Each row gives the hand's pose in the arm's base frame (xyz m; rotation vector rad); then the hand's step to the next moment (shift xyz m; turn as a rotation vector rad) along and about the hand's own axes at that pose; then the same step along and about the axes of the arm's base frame.
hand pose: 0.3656 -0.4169 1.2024 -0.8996 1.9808 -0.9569
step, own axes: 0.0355 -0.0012 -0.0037 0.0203 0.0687 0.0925
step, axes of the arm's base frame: -0.0196 -0.0286 -0.0085 0.0499 -0.0133 -0.1050
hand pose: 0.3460 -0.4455 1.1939 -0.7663 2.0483 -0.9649
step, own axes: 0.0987 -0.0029 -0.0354 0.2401 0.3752 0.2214
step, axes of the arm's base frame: -0.0826 -0.0622 -0.0174 -0.0287 -0.0618 -0.4927
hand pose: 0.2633 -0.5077 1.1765 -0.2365 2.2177 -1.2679
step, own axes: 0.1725 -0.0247 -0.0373 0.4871 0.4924 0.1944
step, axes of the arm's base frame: -0.1657 -0.0575 -0.0316 -0.2326 -0.0819 -0.6758
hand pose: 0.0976 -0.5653 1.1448 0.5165 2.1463 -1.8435
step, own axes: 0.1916 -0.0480 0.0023 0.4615 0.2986 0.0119
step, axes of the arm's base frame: -0.1935 0.0098 -0.0384 -0.2876 0.0708 -0.4632
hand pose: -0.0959 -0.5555 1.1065 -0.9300 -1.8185 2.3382
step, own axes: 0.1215 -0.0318 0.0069 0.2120 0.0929 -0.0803
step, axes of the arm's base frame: -0.1132 0.0500 -0.0228 -0.1059 0.1211 -0.1848
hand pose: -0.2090 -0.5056 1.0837 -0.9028 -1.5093 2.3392
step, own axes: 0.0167 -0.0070 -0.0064 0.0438 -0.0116 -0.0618
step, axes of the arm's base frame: -0.0104 0.0161 -0.0020 0.0007 0.0728 -0.0240
